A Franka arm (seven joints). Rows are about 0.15 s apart.
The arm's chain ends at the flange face. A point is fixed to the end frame.
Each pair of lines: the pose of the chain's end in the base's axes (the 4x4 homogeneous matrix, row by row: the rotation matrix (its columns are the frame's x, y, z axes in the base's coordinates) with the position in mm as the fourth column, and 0 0 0 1 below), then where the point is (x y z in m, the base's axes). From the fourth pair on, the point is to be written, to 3 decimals.
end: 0.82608, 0.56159, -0.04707, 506.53; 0.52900, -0.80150, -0.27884, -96.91; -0.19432, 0.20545, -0.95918, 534.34; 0, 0, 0, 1
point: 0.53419 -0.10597 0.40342
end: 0.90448, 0.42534, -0.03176, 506.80; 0.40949, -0.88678, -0.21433, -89.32; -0.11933, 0.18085, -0.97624, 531.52; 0, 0, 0, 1
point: 0.54037 -0.09505 0.40180
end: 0.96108, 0.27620, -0.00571, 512.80; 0.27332, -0.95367, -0.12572, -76.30; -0.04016, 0.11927, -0.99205, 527.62; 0, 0, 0, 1
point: 0.55275 -0.07644 0.39959
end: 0.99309, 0.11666, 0.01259, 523.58; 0.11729, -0.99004, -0.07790, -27.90; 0.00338, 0.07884, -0.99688, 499.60; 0, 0, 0, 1
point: 0.568 -0.029 0.373
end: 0.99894, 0.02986, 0.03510, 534.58; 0.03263, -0.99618, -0.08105, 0.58; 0.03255, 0.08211, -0.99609, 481.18; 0, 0, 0, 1
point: 0.582 -0.004 0.356
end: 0.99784, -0.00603, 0.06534, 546.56; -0.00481, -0.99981, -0.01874, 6.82; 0.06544, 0.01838, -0.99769, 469.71; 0, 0, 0, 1
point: 0.598 0.008 0.346
